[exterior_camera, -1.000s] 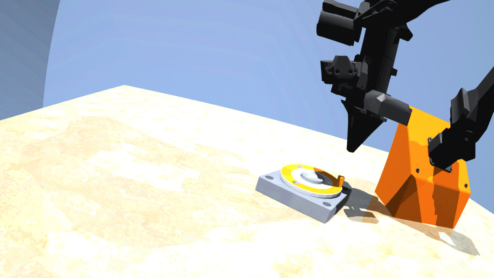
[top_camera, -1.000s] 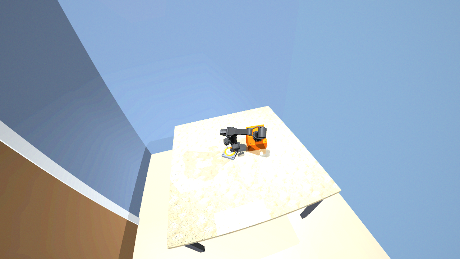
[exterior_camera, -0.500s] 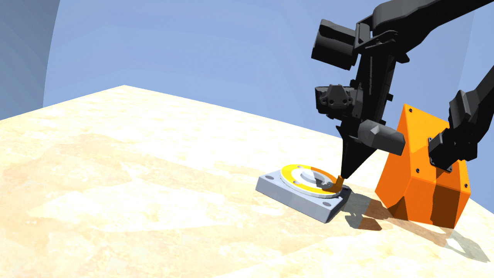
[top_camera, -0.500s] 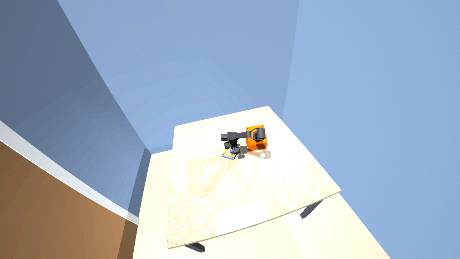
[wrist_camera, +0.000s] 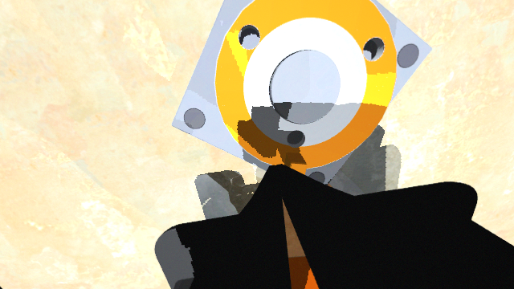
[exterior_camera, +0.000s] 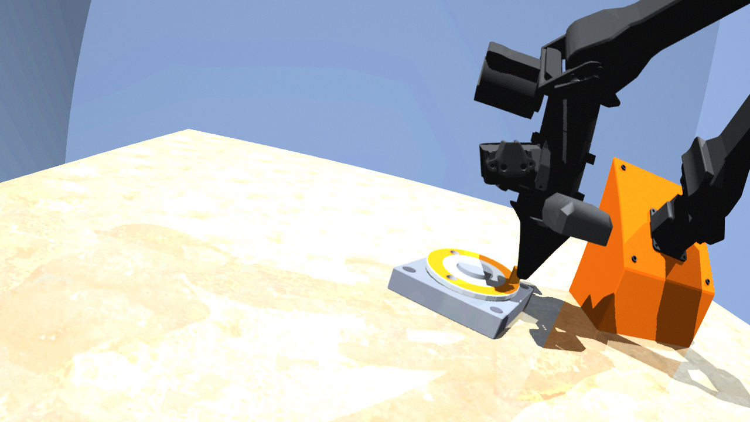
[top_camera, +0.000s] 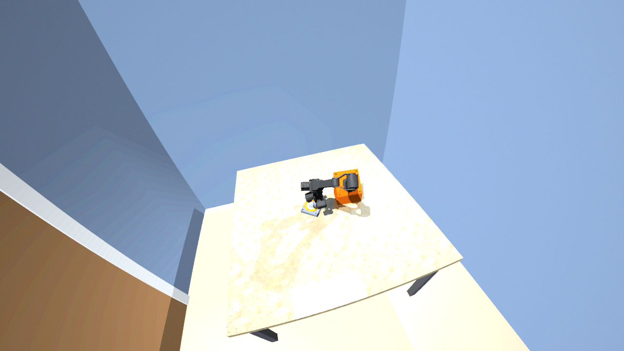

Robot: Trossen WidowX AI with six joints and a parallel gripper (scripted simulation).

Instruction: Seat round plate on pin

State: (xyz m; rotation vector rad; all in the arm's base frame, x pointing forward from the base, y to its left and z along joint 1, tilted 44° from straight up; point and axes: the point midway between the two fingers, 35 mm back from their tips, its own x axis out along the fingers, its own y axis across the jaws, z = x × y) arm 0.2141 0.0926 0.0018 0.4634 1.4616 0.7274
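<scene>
Right now the plate is 3 cm ahead of my gripper tip, 1 cm to the right of it and 1 cm below it. Round my gripper tip: grey square base 5 cm ahead, 2 cm to the right, 2 cm below.
</scene>
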